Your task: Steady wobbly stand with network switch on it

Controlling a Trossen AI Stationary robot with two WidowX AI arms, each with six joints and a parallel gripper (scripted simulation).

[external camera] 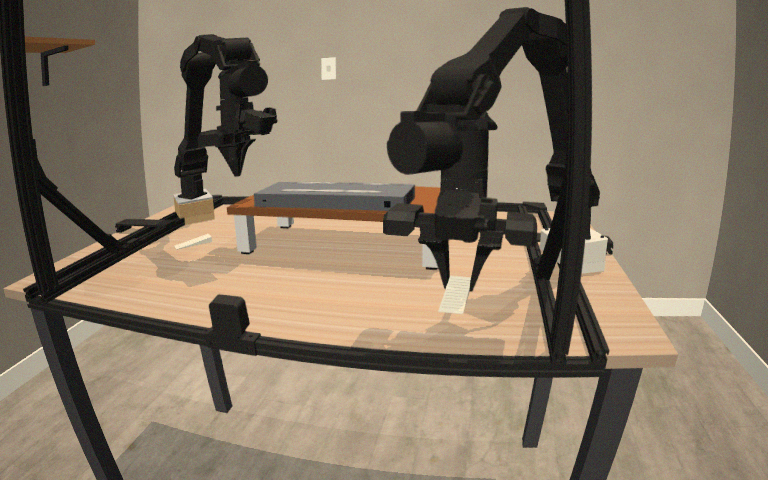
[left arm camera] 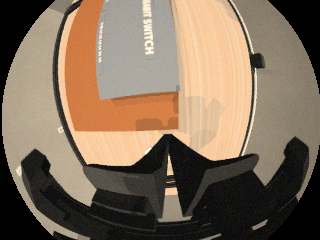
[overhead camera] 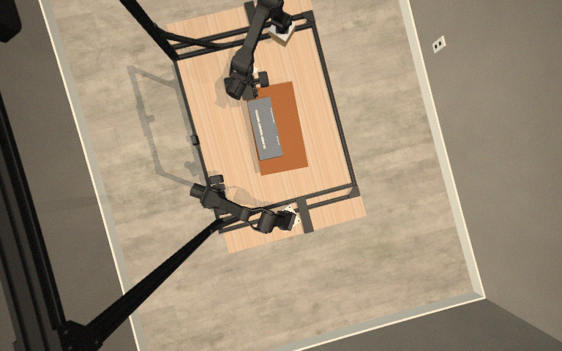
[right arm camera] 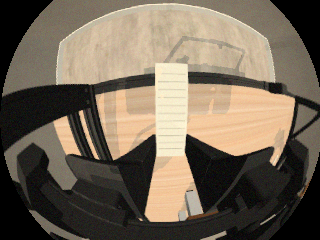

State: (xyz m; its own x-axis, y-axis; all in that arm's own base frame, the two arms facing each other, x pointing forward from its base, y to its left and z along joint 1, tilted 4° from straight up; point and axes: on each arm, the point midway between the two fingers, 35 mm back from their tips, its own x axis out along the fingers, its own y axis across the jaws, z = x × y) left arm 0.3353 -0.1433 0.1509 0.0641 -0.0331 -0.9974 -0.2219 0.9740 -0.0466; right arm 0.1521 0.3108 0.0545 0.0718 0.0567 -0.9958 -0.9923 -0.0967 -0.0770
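The pale wedge is 30 mm behind my right hand and 30 mm below it. From my right hand the other things lie so: grey network switch (220 mm ahead, 310 mm to the left, 20 mm above); stand (280 mm ahead, 310 mm to the left, 50 mm below).
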